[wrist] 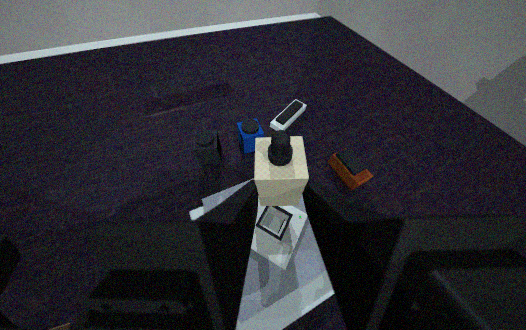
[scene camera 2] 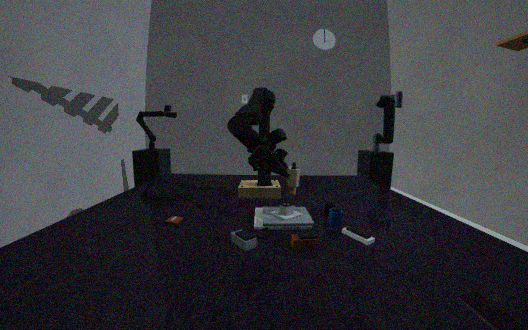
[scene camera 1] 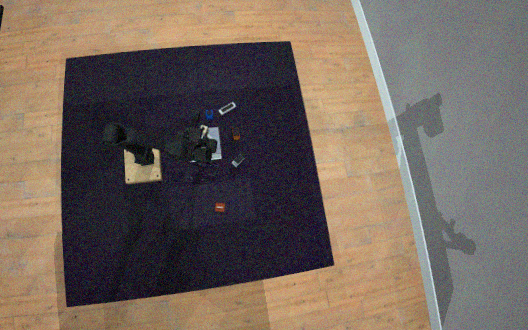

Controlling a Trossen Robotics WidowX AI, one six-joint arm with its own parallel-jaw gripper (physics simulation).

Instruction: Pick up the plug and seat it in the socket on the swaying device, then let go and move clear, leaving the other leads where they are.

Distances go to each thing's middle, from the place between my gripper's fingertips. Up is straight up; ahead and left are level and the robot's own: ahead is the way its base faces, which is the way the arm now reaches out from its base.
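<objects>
There's a device [scene camera 2: 286,214] here, and my hand is 100 mm above it and 10 mm to the left of it. The plug [wrist: 280,173] is 10 mm below my hand and 10 mm to the left of it, and the orange-and-dark lead [wrist: 349,167] is 160 mm ahead of my hand, 120 mm below it and 20 mm to the left of it.
</objects>
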